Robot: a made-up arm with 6 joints.
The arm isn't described. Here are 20 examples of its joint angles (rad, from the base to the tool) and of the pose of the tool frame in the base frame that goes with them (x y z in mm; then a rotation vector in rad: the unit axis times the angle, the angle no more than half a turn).
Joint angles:
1: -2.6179 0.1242 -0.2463 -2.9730 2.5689 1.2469
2: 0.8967 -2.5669 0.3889 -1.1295 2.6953 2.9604
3: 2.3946 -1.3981 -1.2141 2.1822 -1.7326 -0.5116
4: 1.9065 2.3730 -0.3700 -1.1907 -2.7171 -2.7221
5: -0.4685 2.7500 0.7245 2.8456 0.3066 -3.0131
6: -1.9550 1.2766 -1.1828 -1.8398 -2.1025 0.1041
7: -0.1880 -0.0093 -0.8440 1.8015 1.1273 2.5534
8: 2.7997 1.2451 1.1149 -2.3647 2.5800 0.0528
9: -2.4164 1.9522 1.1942 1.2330 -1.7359 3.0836
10: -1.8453 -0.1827 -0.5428 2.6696 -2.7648 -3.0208
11: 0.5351 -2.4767 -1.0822 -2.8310 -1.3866 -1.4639
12: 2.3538 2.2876 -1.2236 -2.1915 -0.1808 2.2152
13: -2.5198 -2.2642 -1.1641 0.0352 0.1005 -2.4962
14: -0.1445 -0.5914 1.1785 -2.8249 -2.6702 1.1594
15: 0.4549 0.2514 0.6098 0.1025 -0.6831 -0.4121
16: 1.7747 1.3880 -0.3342 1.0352 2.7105 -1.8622
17: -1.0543 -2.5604 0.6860 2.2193 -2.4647 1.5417
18: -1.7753 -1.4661 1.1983 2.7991 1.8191 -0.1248
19: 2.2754 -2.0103 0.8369 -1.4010 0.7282 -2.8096
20: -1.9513 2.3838 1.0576 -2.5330 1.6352 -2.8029
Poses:
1: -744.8 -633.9 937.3 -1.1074 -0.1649 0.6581
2: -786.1 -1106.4 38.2 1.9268 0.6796 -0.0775
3: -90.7 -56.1 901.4 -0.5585 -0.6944 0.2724
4: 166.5 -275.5 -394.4 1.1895 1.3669 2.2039
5: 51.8 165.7 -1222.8 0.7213 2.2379 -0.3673
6: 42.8 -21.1 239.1 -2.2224 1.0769 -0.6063
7: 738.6 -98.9 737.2 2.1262 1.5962 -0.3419
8: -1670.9 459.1 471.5 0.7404 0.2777 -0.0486
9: -1234.9 -1015.2 -401.2 0.4224 0.8585 1.7646
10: -46.9 -754.6 1042.7 2.2421 1.6232 1.4056
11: -362.3 -16.6 657.3 -0.1546 -1.9295 -1.9537
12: 36.8 -184.6 337.4 2.6967 -1.3642 0.3695
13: 102.1 293.3 711.9 0.1389 -1.8550 -0.2326
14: -583.1 256.7 2080.9 1.7244 0.9465 -2.0281
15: 1047.5 314.1 1623.3 0.2423 0.3738 0.3304
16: -86.2 868.2 -344.5 -1.1794 -1.7467 -1.3969
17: -590.3 1258.3 -528.1 0.7175 -0.2729 -1.6276
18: 513.8 1647.2 901.7 1.8062 -1.5654 0.5493
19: 1075.1 -1217.8 505.9 0.9071 -0.1678 -0.0850
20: -132.3 -726.2 -1119.1 1.7890 2.2955 0.1042
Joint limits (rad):
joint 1: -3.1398..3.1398
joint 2: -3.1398..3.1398
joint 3: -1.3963..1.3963
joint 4: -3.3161..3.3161
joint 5: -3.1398..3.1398
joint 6: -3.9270..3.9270
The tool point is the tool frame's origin. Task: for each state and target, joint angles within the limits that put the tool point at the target. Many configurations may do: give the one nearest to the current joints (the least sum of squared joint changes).
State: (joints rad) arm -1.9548 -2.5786 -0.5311 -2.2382 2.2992 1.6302
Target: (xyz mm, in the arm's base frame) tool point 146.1 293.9 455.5
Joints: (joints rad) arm -1.7658 -3.1377 -1.0602 -2.0744 2.2992 1.6302
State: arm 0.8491 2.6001 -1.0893 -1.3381 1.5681 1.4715
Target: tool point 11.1 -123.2 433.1
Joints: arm 1.1018 2.3710 -1.3097 -1.1956 1.5681 1.4715
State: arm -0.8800 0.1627 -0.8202 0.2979 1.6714 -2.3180
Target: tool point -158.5 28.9 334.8
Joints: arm -1.8208 0.8777 -1.3930 -0.4558 1.6714 -2.3180
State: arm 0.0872 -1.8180 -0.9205 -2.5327 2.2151 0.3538
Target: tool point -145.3 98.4 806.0
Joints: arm 0.2298 -1.8393 -1.0123 -2.3749 2.2151 0.3538
